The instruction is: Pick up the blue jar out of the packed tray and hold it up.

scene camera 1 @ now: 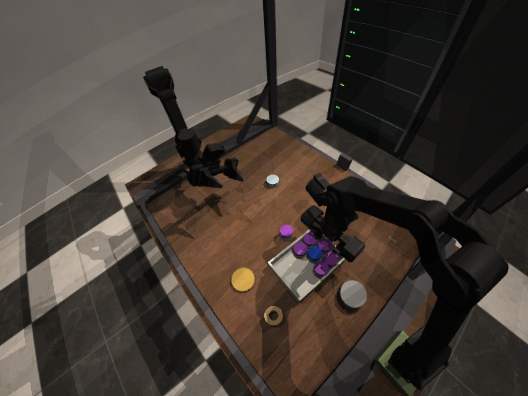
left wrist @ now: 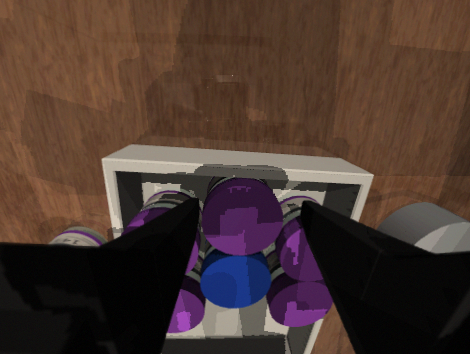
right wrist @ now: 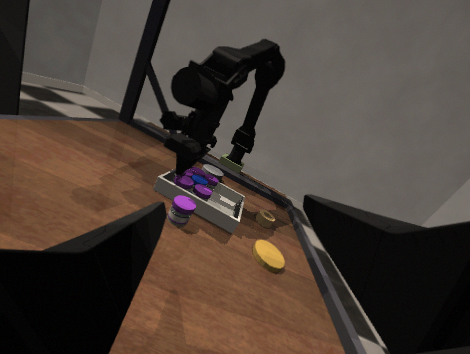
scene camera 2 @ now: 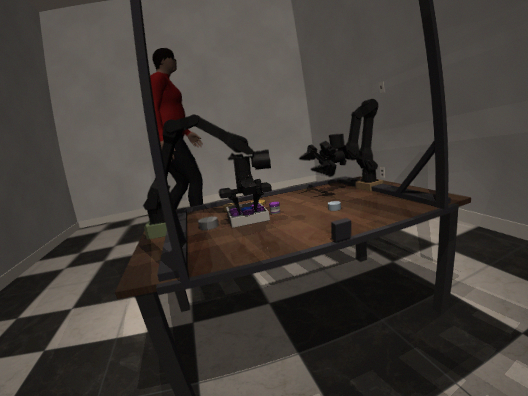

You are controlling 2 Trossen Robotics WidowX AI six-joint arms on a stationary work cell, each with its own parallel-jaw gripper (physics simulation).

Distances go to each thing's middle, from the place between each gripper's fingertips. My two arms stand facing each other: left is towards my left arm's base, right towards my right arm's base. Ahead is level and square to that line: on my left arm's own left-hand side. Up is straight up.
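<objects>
Starting from the yellow disc (right wrist: 268, 256), my right gripper is 160 mm above it, 200 mm to the right of it and 150 mm short of it. Counted from my right hand, the white tray (scene camera 1: 298, 273) is 180 mm below, 290 mm to the left and 30 mm behind, and the blue jar (left wrist: 230, 281) is 140 mm below, 290 mm to the left and 60 mm behind. By its middle, the blue jar is nearer to my left hand than to my right gripper.
As for the blue jar, my left hand is 10 mm above it, 50 mm short of it and 10 mm to the left of it. From my left hand I also find the white tray 50 mm below, 80 mm ahead and 10 mm to the right, and the yellow disc 30 mm below, 250 mm ahead and 110 mm to the right. Going by their middles, the blue jar is the nearest to my left hand of the things named here.
</objects>
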